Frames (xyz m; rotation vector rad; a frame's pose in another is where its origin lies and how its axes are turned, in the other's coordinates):
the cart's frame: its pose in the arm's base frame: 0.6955 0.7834 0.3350 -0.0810 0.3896 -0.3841
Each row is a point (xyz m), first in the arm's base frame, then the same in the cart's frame.
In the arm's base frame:
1: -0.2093 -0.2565 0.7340
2: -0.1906 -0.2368 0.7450
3: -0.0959 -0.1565 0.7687
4: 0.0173 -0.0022 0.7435
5: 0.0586 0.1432 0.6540
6: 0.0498 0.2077 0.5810
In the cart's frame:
1: -0.5190 -1.3378 0.0155
2: -0.5145 -1.3147 0.0329
3: -0.4725 -1.2109 0.0916
4: -0.4255 -1.0248 0.1126
5: -0.4138 -0.8625 0.0465
6: -0.4199 -0.7950 -0.0240

